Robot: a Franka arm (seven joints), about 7 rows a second.
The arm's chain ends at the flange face. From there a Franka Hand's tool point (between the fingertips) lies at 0.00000 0.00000 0.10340 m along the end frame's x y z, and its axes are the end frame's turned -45 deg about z.
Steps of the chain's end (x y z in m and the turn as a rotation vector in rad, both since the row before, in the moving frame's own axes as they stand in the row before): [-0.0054, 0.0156, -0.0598, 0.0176, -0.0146, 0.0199]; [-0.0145, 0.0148, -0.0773, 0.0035, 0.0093, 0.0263]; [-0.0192, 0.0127, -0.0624, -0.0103, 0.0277, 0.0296]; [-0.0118, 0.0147, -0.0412, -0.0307, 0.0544, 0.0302]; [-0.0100, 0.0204, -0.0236, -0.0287, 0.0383, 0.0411]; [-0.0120, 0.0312, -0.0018, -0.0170, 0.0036, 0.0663]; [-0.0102, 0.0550, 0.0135, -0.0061, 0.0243, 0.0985]
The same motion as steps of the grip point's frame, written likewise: [-0.0146, 0.0049, -0.0598, 0.0228, 0.0021, 0.0199]; [-0.0198, 0.0006, -0.0773, -0.0041, 0.0091, 0.0263]; [-0.0213, -0.0018, -0.0624, -0.0269, 0.0123, 0.0296]; [-0.0171, 0.0083, -0.0414, -0.0602, 0.0168, 0.0302]; [-0.0209, 0.0123, -0.0237, -0.0474, 0.0068, 0.0411]; [-0.0316, 0.0150, -0.0018, -0.0146, -0.0095, 0.0663]; [-0.0449, 0.0340, 0.0135, -0.0215, 0.0129, 0.0985]
